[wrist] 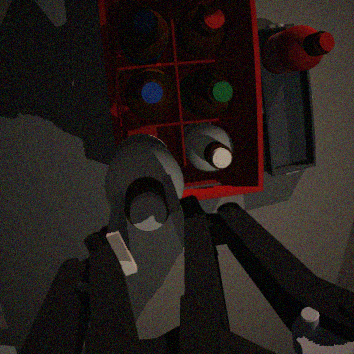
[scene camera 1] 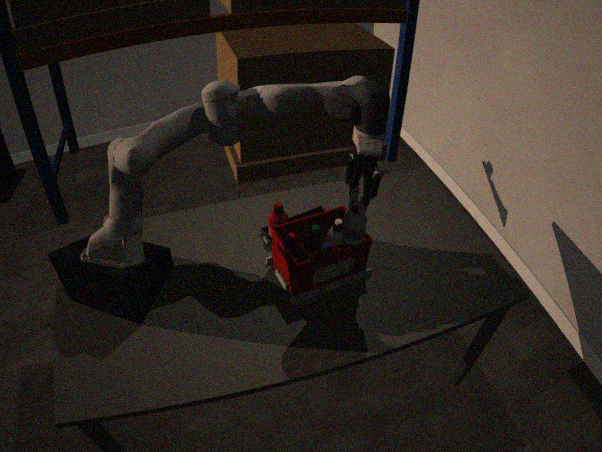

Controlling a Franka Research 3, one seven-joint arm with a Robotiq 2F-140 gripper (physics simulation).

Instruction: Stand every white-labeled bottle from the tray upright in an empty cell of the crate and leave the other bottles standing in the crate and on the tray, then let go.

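My gripper [scene camera 1: 361, 200] [wrist: 147, 199] is shut on a grey bottle [scene camera 1: 356, 227] [wrist: 145, 162] with a dark neck, held upright over the near left cell of the red crate [scene camera 1: 302, 280] [wrist: 259, 125] in the wrist view. Its base is at or below the rim; its exact depth is hidden. A grey bottle with a white cap [scene camera 1: 338, 223] [wrist: 221, 157] stands in the cell beside it. Bottles with green [scene camera 1: 315, 228] [wrist: 222, 91], blue [wrist: 152, 93], red [wrist: 214, 19] and dark blue [wrist: 145, 21] caps stand in other cells. A red bottle [scene camera 1: 276, 219] [wrist: 295, 49] stands on the dark tray [wrist: 311, 120].
The tray lies along the crate's right side in the wrist view. The crate stands on a grey table [scene camera 1: 200, 370]. A large brown box [scene camera 1: 315, 120] and a shelf rack with a blue post [scene camera 1: 402, 85] stand behind the arm, with a pale wall [scene camera 1: 525, 125] at right.
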